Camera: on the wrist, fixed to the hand. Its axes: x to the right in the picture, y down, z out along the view.
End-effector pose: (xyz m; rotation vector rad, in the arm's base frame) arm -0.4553 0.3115 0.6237 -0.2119 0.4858 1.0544
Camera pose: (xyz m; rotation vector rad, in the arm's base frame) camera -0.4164 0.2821 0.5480 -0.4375 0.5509 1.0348
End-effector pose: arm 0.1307 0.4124 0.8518 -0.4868 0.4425 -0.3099
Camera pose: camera 0.1142 0.3313 0.8161 -0.6147 0.6175 -0.3631
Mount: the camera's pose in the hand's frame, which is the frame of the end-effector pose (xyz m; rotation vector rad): 0.0290 -0.0529 -0.0669 -0.1441 0.1643 -0.0435
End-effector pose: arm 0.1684 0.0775 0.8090 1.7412 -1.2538 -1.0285
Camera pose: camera 0.2544 0.0701 0.7831 1.7107 -1.0188 -0.9552
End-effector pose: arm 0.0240 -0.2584 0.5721 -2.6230 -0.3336 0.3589
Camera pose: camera 0.0626 -0.2322 0.6491 -2.7585 -0.3728 0.1069
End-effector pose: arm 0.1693 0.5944 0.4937 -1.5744 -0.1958 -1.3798
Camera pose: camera 0.0994 0.5578 0.5373 -1.5721 -0.0317 -1.5790
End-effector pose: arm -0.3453 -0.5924 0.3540 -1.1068 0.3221 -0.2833
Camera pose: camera -0.3481 -0.6808 0.3712 -1.2363 0.4706 -0.3957
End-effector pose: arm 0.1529 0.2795 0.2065 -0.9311 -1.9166 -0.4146
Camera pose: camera 0.1454 0.2161 0.2701 -0.9197 -1.7774 -0.6424
